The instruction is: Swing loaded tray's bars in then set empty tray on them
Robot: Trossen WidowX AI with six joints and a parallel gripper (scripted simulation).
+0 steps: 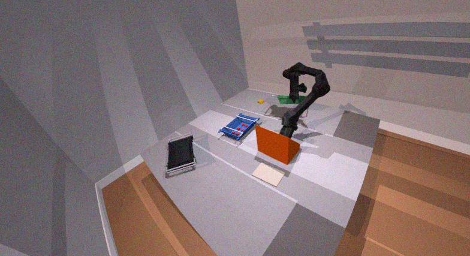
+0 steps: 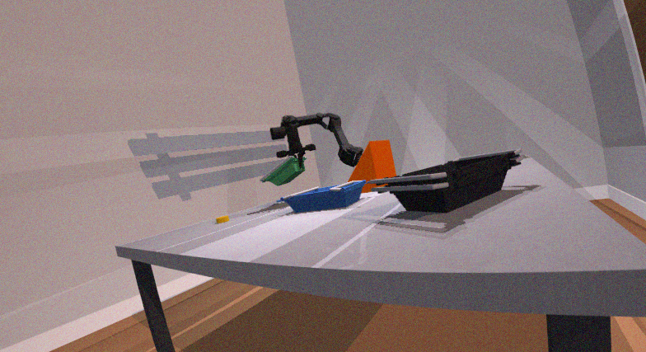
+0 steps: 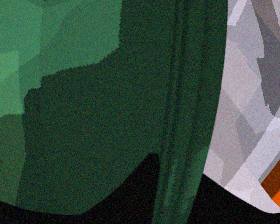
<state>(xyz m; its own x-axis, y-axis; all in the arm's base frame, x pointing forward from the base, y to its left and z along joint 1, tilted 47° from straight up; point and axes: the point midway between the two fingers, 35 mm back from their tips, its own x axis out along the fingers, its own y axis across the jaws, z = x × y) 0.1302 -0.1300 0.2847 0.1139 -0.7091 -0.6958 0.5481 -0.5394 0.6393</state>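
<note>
Right now the green tray is 60 mm to the right of my gripper tip and 40 mm ahead of it. The rest, counted from my gripper tip: beige flat card 490 mm to the left, 190 mm behind, 150 mm below; then yellow block 410 mm ahead, 140 mm below, 70 mm to the right.
</note>
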